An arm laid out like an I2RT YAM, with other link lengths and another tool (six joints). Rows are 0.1 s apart.
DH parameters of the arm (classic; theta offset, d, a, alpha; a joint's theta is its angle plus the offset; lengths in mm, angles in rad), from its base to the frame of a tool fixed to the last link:
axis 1: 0 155.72 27.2 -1.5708
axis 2: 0 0 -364.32 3.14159
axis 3: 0.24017 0 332.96 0
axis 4: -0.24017 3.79 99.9 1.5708
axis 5: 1.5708 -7.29 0 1.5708
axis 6: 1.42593 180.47 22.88 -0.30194
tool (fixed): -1.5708 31.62 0 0
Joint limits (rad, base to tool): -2.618..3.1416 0..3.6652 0..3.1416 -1.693..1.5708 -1.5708..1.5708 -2.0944..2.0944
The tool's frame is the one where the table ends.
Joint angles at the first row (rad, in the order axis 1, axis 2, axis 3, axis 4, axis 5, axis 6):
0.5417, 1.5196, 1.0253, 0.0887, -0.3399, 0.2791
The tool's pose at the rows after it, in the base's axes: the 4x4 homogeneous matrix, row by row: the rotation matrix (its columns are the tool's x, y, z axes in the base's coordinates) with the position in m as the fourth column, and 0 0 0 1 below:
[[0.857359 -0.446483 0.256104 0.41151], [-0.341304 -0.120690 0.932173 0.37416], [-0.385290 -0.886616 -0.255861 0.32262], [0 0 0 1]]
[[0.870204 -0.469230 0.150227 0.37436], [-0.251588 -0.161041 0.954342 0.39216], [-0.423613 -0.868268 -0.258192 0.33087], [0 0 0 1]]
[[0.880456 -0.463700 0.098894 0.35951], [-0.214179 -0.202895 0.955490 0.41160], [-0.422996 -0.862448 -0.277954 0.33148], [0 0 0 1]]
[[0.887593 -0.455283 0.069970 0.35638], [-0.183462 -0.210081 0.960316 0.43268], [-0.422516 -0.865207 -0.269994 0.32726], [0 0 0 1]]
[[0.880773 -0.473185 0.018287 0.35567], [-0.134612 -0.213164 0.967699 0.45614], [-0.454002 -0.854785 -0.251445 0.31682], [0 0 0 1]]
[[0.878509 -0.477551 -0.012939 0.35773], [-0.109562 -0.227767 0.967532 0.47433], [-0.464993 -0.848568 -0.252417 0.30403], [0 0 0 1]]
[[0.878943 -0.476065 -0.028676 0.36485], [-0.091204 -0.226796 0.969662 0.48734], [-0.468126 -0.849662 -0.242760 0.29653], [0 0 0 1]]
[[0.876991 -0.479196 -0.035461 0.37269], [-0.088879 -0.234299 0.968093 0.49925], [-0.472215 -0.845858 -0.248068 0.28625], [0 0 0 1]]
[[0.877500 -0.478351 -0.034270 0.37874], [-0.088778 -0.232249 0.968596 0.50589], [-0.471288 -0.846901 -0.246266 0.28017], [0 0 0 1]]
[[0.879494 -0.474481 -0.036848 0.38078], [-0.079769 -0.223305 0.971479 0.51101], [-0.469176 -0.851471 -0.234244 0.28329], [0 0 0 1]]
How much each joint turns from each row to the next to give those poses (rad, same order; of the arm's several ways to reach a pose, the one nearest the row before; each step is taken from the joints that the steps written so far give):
0.0334, -0.1291, -0.0750, -0.0489, -0.0608, 0.0201
0.0442, -0.0265, 0.0192, -0.0750, -0.0633, 0.0043
0.0464, 0.0187, 0.0348, -0.0391, 0.0002, -0.0164
0.0336, 0.0400, 0.0122, 0.0375, 0.0004, 0.0062
0.0193, 0.0652, 0.0175, 0.0485, -0.0389, 0.0248
0.0168, 0.0581, 0.0197, 0.0291, -0.0143, 0.0018
0.0037, 0.0489, 0.0182, 0.0374, -0.0146, 0.0035
0.0059, 0.0488, 0.0254, 0.0155, 0.0005, -0.0006
0.0018, 0.0287, 0.0102, 0.0217, 0.0022, 0.0020
0.0026, 0.0108, 0.0099, 0.0153, -0.0038, 0.0065

